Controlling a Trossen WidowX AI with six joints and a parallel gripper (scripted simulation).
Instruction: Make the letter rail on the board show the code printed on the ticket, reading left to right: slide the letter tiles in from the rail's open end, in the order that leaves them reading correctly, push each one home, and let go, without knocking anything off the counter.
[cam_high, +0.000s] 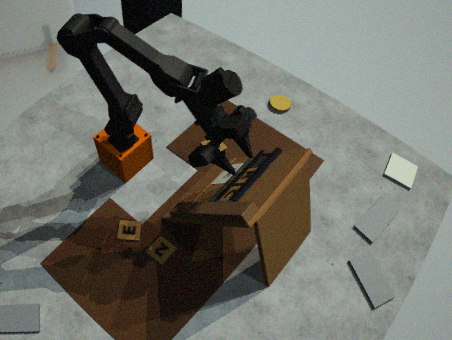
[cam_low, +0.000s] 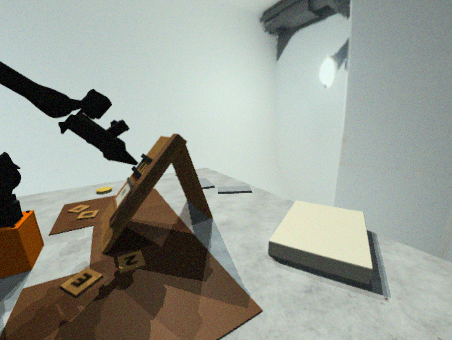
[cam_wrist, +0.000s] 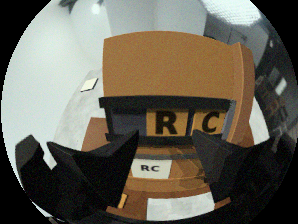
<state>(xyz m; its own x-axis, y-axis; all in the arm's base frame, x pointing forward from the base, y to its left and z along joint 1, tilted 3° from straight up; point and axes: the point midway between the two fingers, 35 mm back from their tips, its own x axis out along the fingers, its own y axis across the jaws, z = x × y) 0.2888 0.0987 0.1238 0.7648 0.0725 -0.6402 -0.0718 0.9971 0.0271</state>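
My gripper tip is 2 cm short of the letter tile and 2 cm above it. Also, from my gripper tip: yellow disc 14 cm behind, 39 cm to the left, 18 cm below; then white ticket 5 cm behind, 2 cm to the left, 10 cm below; then cream plate 30 cm ahead, 46 cm to the left, 19 cm below.
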